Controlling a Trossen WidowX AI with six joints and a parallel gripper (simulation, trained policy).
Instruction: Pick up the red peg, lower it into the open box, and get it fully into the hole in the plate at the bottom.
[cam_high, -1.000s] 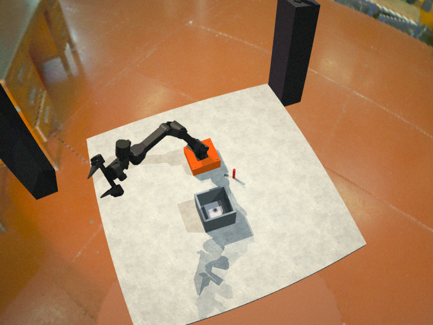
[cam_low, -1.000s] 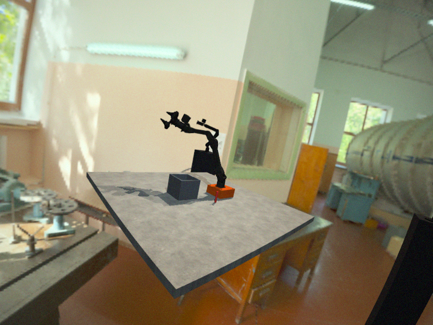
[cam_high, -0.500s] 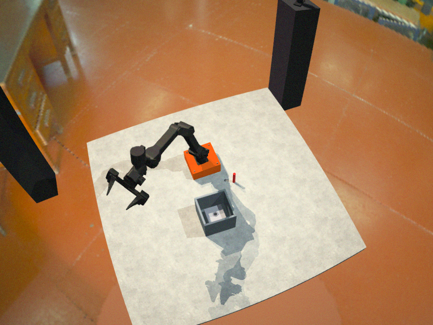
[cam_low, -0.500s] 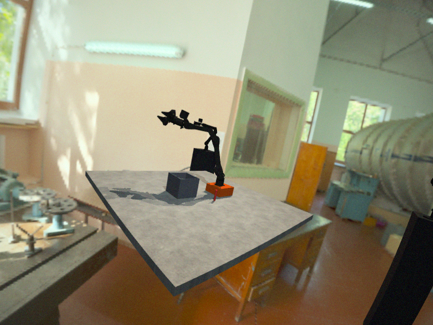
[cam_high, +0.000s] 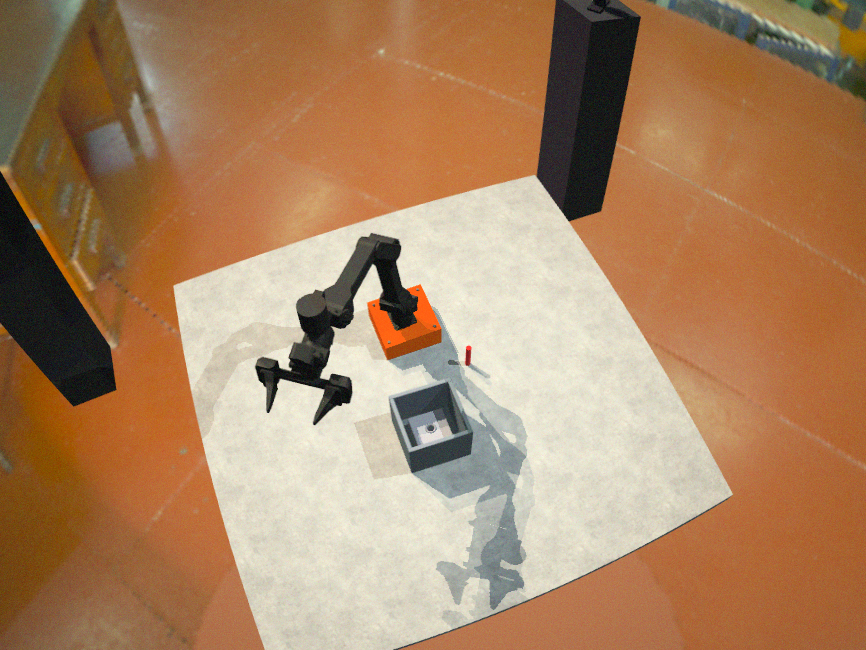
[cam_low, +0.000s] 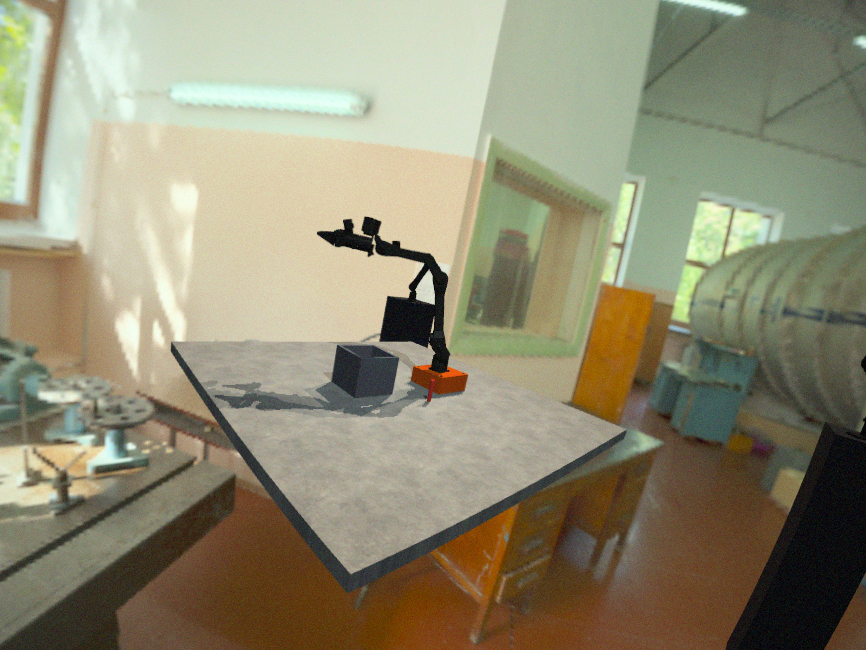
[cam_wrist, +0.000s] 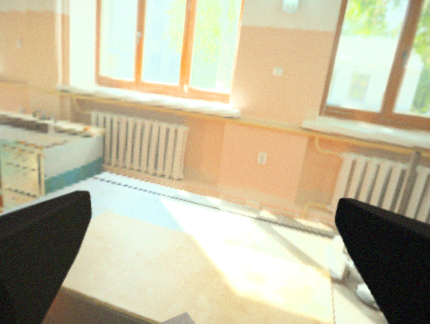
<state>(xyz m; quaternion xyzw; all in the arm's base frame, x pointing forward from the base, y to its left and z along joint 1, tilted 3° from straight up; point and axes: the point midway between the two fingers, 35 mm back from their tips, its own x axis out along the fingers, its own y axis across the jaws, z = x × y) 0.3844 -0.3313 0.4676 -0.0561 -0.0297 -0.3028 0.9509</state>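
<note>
The red peg is 250 mm behind my gripper tip, 490 mm to the left of it and 470 mm below it. Round my gripper tip: light plate: 90 mm behind, 310 mm to the left, 470 mm below.
</note>
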